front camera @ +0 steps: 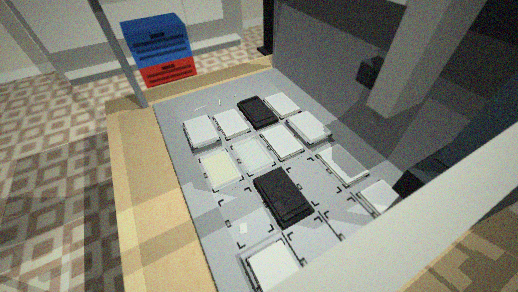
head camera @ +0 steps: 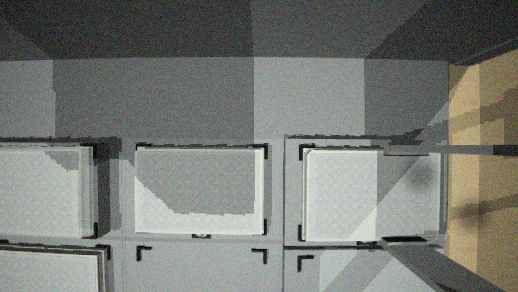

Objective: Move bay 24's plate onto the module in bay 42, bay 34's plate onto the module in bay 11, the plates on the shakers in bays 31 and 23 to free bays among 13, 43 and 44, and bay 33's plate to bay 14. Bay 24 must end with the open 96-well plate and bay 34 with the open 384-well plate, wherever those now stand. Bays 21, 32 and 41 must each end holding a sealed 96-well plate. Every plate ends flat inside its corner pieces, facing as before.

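Frame: origin at the robot's base, x left, y ahead, z down, level; metres.
Where they show: gripper, fingertip midpoint: [head camera: 401, 196]; robot's base, link origin: [front camera: 185, 128].
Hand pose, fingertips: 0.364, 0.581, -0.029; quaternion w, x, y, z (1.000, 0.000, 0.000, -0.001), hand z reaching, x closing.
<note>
Each offset is from my fingertips to the centre of the thing, as dx, dy, dz. "spot": to the spot under its first point.
My gripper [head camera: 406, 196] is low at the right in the head view, its jaws apart along the long sides of bay 44's white plate {+0.000, -0.025, +0.007} [head camera: 340, 195] [front camera: 377, 194], offset to the right; the plate sits in its corners. In the front view its dark body is by that plate, its jaws hidden. White plates lie in bay 43 {spot: -0.006, -0.190, +0.014} [front camera: 340, 162] [head camera: 200, 175], bay 42 {spot: -0.007, -0.352, -0.005} [front camera: 307, 125] [head camera: 37, 195], bay 32 {spot: -0.108, -0.346, +0.015} [front camera: 282, 141] [head camera: 47, 270], bays 41 {+0.000, -0.517, +0.022} [front camera: 281, 104], 21 [front camera: 231, 123], 11 [front camera: 201, 130] and 14 {-0.321, -0.025, +0.007} [front camera: 274, 264]. Bay 12's plate {-0.321, -0.353, +0.022} [front camera: 220, 167] is yellowish, bay 22's {-0.214, -0.353, +0.022} [front camera: 252, 155] pale and clear.
Black shakers {spot: -0.110, -0.509, +0.005} [front camera: 257, 111] {spot: -0.216, -0.179, +0.005} [front camera: 282, 195] stand in bays 31 and 23 without a visible plate. Bays 13, 24, 33 and 34 show corner pieces without plates. A pale bar crosses the lower right of the front view. Blue and red boxes [front camera: 157, 42] [front camera: 171, 72] stand behind the deck.
</note>
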